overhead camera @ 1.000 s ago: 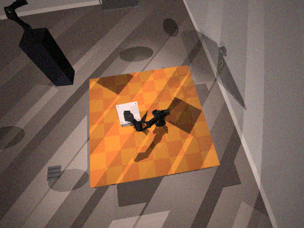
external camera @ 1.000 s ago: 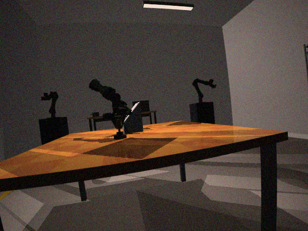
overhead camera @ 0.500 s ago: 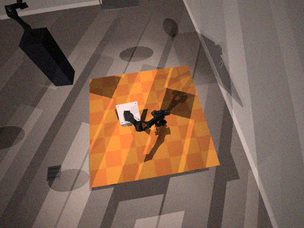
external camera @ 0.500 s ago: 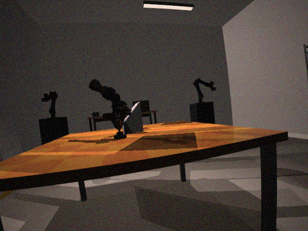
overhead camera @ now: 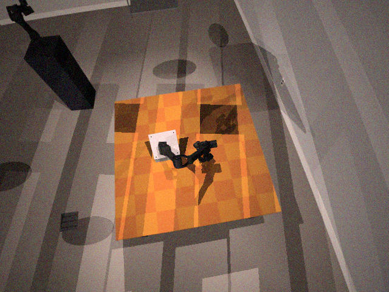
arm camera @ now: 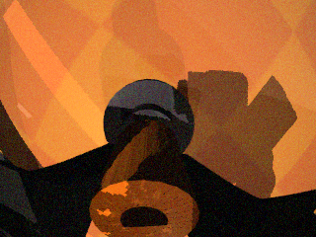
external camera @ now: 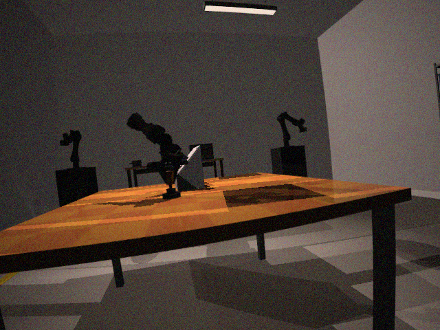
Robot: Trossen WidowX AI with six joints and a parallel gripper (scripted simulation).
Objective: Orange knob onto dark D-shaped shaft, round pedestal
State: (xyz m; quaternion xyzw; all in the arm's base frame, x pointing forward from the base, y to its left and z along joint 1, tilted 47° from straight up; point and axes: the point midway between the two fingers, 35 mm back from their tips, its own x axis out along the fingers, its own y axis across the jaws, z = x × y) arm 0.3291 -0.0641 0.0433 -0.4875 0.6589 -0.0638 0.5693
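My gripper tip is now 20 mm below the orange knob. Round my gripper tip: round dark pedestal: 40 mm below.
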